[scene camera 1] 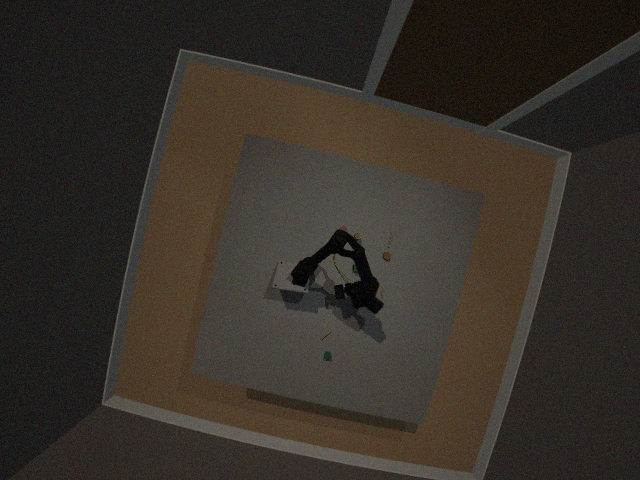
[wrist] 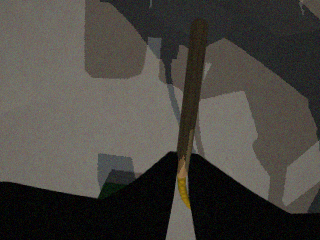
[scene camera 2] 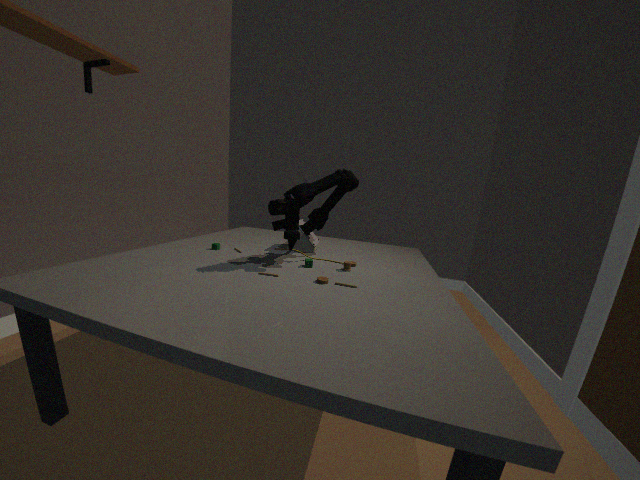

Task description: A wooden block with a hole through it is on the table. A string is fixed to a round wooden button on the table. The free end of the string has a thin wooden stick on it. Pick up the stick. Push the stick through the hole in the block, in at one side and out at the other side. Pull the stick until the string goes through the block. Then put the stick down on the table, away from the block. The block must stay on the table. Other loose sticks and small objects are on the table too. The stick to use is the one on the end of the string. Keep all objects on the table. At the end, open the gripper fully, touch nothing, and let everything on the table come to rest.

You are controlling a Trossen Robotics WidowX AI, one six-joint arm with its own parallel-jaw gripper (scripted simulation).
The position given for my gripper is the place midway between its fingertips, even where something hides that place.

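A thin wooden stick [wrist: 199,29] is there for me to see, and so is my gripper [wrist: 182,160].
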